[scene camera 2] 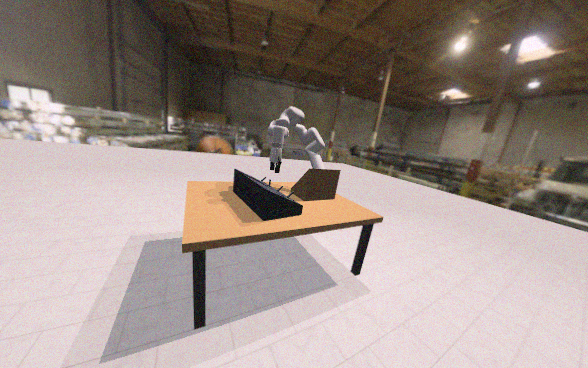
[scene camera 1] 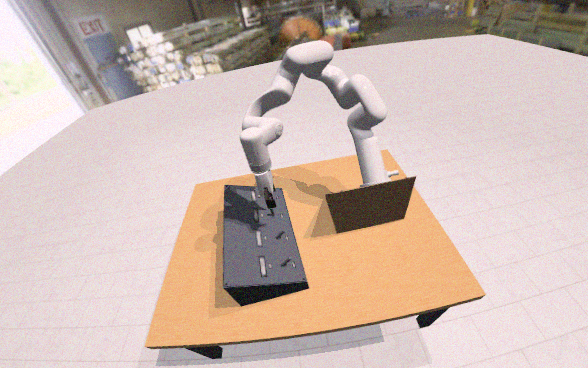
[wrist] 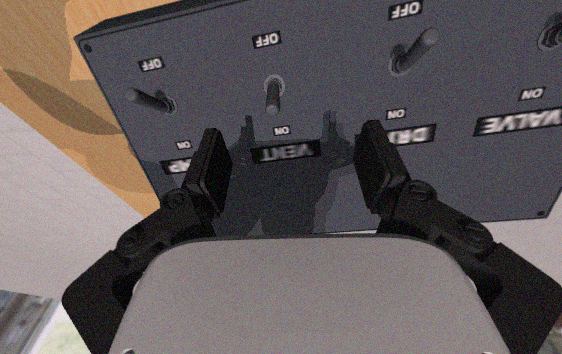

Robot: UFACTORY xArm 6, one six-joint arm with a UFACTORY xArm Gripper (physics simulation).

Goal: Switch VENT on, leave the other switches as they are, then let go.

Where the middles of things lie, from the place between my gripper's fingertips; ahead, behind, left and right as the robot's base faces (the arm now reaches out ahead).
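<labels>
The drive lever point(wrist: 430, 36) sits 9 cm below my hand, 10 cm to the left of it and 2 cm behind it. As for the dark sloped switch panel point(scene camera 1: 253, 272), I find it 12 cm below my hand, 6 cm to the left of it and 7 cm ahead of it.
</labels>
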